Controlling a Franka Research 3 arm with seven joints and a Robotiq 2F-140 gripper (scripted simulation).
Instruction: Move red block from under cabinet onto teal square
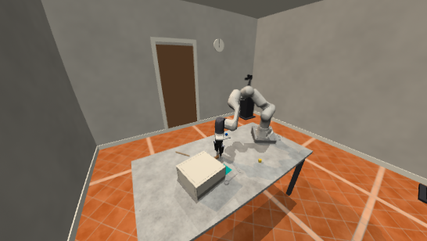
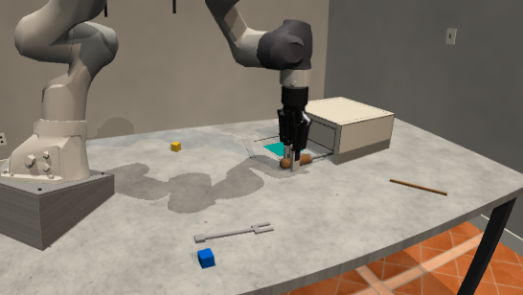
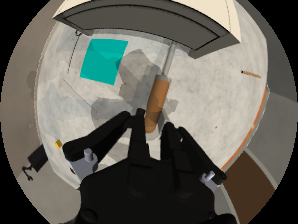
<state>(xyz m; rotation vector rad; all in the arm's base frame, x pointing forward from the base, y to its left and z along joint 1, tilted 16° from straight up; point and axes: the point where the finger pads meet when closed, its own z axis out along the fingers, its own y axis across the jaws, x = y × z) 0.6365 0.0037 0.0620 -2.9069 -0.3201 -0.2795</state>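
The teal square is 160 mm to the left of my hand, 50 mm ahead of it and 40 mm below it. Round my hand: hook tool: 140 mm ahead, 70 mm to the left, 20 mm below; then red block: 250 mm ahead, 170 mm to the left, 20 mm below; then grey fork-ended tool: 250 mm to the right, 250 mm behind, 30 mm below.
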